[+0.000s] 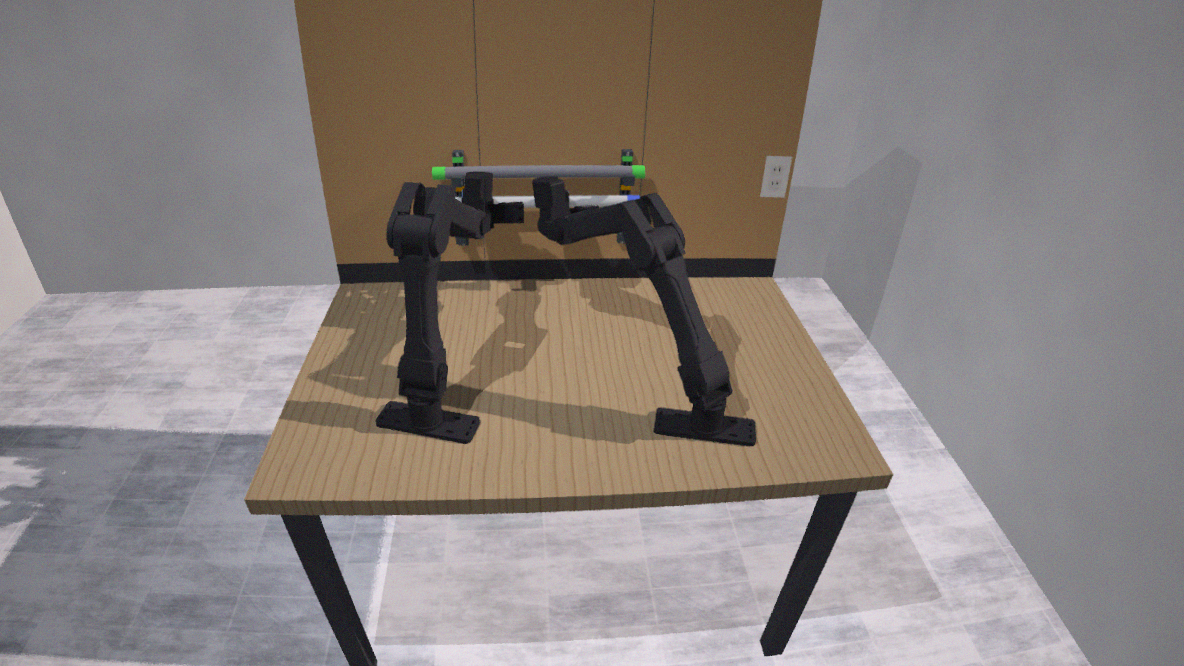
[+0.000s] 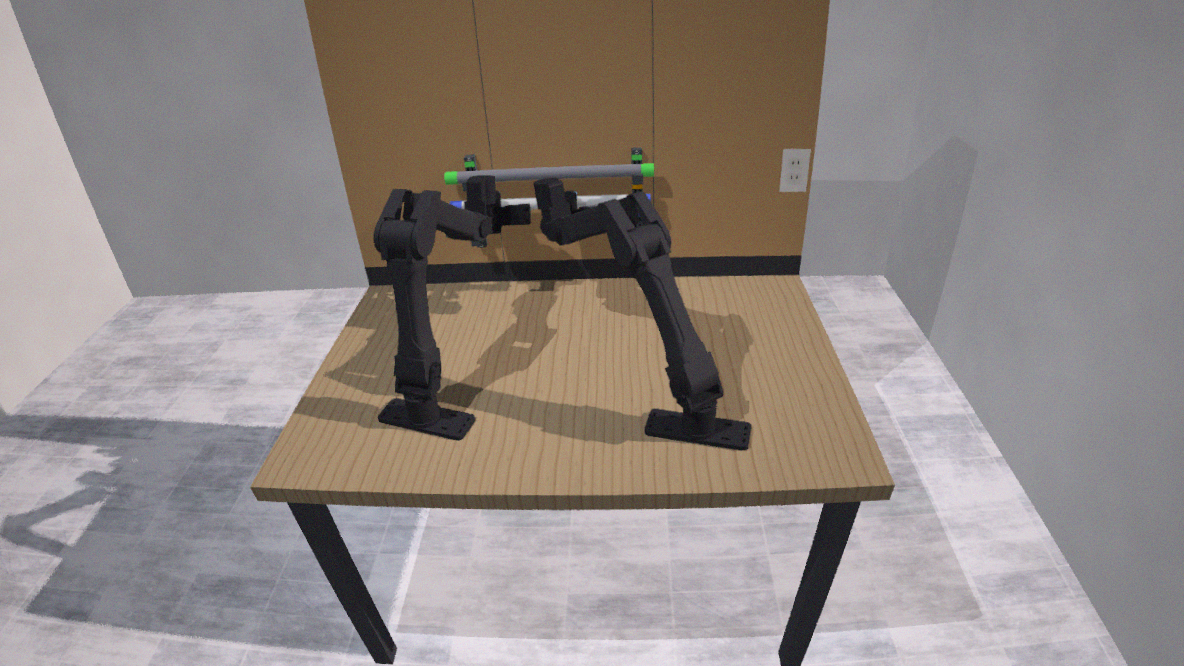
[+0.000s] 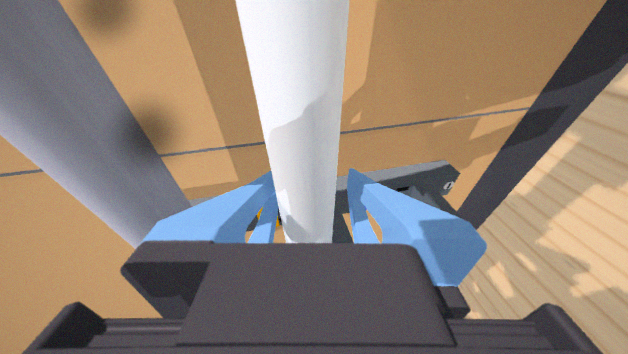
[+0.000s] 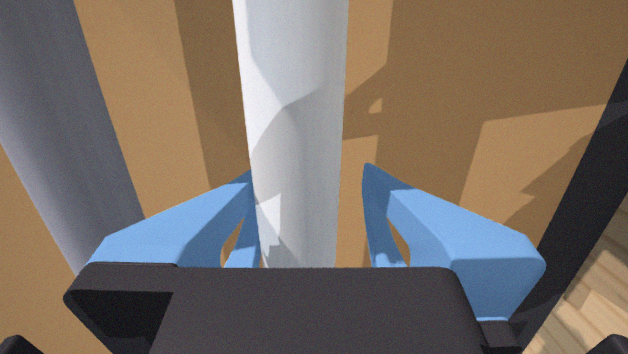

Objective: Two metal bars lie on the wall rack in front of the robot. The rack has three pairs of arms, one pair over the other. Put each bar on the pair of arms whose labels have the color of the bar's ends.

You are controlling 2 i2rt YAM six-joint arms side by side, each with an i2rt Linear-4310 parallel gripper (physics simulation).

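Frame: origin at the left arm's base, x ahead, y left, z up, level; metres.
Where they show: left gripper, between the fingertips: [image 3: 313,177]; right gripper, between the fingertips: [image 4: 315,175]; left arm's base, origin of its link: [image 1: 427,423] [image 2: 426,420]; right arm's base, origin of its link: [image 1: 704,428] [image 2: 698,430].
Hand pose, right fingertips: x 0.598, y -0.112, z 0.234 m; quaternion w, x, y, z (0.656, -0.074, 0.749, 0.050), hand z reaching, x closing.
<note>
Things, the pixels of their top centre, and the offset from my right fingertips. "pt": a spot on its surface instead. Level surfaces: height alone.
- grey bar, centre of its top: [image 4: 98,293] [image 1: 539,165] [image 2: 547,167] dx -0.029, dy +0.037, dz +0.100 m
- wall rack, a spot on its surface: [image 2: 636,152] [image 1: 627,154] pt dx +0.049, dy -0.163, dz +0.123 m
- white bar, centre of its top: [image 4: 266,296] [image 1: 538,195] [image 2: 548,197] dx -0.037, dy +0.038, dz +0.025 m
- wooden table, height of its surface: dz -0.235 m
- brown wall panel, a spot on its surface: [image 1: 563,82] [image 2: 567,83] pt dx +0.025, dy -0.007, dz +0.291 m
- white socket, centre of its top: [image 2: 797,148] [image 1: 779,156] dx +0.180, dy -0.539, dz +0.122 m
A grey bar [image 1: 546,171] [image 2: 563,172] [image 3: 75,115] [image 4: 55,125] with green ends lies level across the top arms of the wall rack [image 1: 627,152] [image 2: 636,152] [image 3: 442,169], at the green labels. A white bar [image 1: 608,200] [image 2: 519,203] [image 3: 305,100] [image 4: 300,125] with blue ends is level below it, just under the orange labels. The arms under it are largely hidden, as are the lowest labels. My left gripper [image 3: 313,177] and right gripper [image 4: 308,168] are both partly open, with blue fingers on either side of the white bar and a gap at the lower finger.
The wooden table [image 1: 563,463] [image 2: 571,463] carries both arm bases. Behind it stands the brown wall panel [image 1: 563,82] [image 2: 571,82] with a dark strip at its foot. A white socket [image 1: 775,176] [image 2: 794,170] is at its right. The grey bar runs close beside both grippers.
</note>
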